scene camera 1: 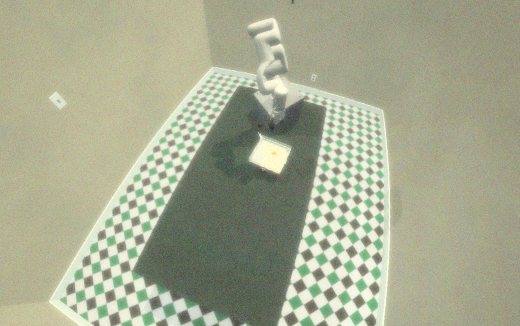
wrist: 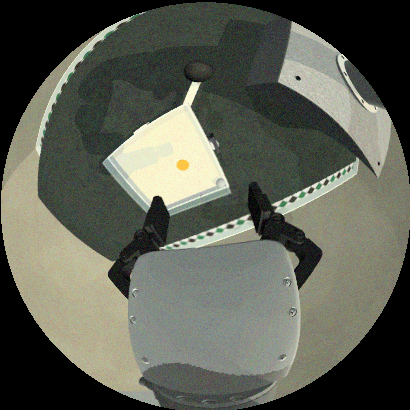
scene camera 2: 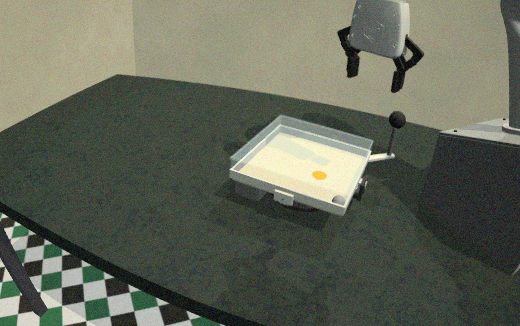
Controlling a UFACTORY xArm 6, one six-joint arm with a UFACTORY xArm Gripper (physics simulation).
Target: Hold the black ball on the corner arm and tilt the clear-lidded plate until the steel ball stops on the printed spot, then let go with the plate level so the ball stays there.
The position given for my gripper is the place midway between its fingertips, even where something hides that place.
Note:
I see my gripper (scene camera 2: 373,83).
My gripper is seen too in the wrist view (wrist: 205,198).

